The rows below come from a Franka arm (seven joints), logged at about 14 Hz.
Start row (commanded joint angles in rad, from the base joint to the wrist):
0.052, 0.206, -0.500, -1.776, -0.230, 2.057, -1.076
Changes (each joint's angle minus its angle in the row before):
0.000, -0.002, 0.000, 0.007, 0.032, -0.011, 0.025
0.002, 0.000, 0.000, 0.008, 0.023, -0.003, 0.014
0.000, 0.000, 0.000, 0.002, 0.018, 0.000, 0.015
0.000, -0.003, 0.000, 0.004, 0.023, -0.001, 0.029
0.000, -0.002, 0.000, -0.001, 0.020, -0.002, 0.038
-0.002, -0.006, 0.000, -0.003, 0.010, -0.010, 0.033
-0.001, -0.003, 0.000, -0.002, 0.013, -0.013, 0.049
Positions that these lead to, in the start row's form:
0.052, 0.204, -0.500, -1.769, -0.198, 2.046, -1.051
0.054, 0.204, -0.500, -1.761, -0.175, 2.043, -1.037
0.054, 0.204, -0.500, -1.759, -0.157, 2.043, -1.022
0.054, 0.201, -0.500, -1.755, -0.134, 2.042, -0.993
0.054, 0.199, -0.500, -1.756, -0.114, 2.040, -0.955
0.052, 0.193, -0.500, -1.759, -0.104, 2.030, -0.922
0.051, 0.190, -0.500, -1.761, -0.091, 2.017, -0.873

